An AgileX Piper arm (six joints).
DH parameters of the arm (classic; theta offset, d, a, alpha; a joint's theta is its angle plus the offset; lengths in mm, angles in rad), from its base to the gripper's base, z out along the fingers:
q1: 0 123 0 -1.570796
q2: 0.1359 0 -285 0
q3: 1.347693 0 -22 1.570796
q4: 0 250.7 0 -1.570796
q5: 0 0 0 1.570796
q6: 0 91 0 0
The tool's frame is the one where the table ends.
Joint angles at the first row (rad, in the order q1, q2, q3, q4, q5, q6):
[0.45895, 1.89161, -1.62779, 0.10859, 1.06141, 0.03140]
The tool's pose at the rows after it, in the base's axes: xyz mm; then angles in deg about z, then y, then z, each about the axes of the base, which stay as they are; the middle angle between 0 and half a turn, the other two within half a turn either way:
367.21, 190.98, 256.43, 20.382, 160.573, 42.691
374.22, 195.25, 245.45, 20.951, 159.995, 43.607
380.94, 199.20, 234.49, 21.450, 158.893, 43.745
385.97, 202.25, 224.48, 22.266, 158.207, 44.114
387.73, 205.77, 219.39, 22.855, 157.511, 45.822
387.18, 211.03, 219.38, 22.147, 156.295, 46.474
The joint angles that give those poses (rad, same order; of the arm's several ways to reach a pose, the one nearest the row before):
[0.45894, 1.92884, -1.62787, 0.10950, 1.03342, 0.02884]
[0.45895, 1.96268, -1.63534, 0.12131, 0.99950, 0.01493]
[0.45895, 1.99313, -1.63720, 0.13282, 0.95342, 0.01195]
[0.45894, 2.01907, -1.63718, 0.14357, 0.91739, 0.01092]
[0.46160, 2.03269, -1.63720, 0.16314, 0.89671, -0.01764]
[0.47138, 2.03456, -1.63716, 0.17534, 0.87572, -0.03943]

